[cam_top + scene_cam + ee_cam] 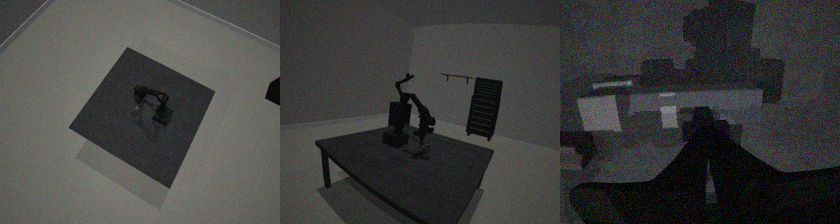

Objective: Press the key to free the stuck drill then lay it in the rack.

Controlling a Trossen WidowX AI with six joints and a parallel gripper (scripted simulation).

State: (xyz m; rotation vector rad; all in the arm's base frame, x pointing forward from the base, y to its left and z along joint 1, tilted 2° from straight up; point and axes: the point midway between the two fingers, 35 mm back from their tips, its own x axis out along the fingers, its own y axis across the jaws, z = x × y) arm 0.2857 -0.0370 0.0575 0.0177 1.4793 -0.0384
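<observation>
Right now my gripper tip is 6 cm to the right of the drill and 7 cm above it. The rest, counted from my gripper tip: light grey fixture bar 4 cm to the left, 8 cm below.
</observation>
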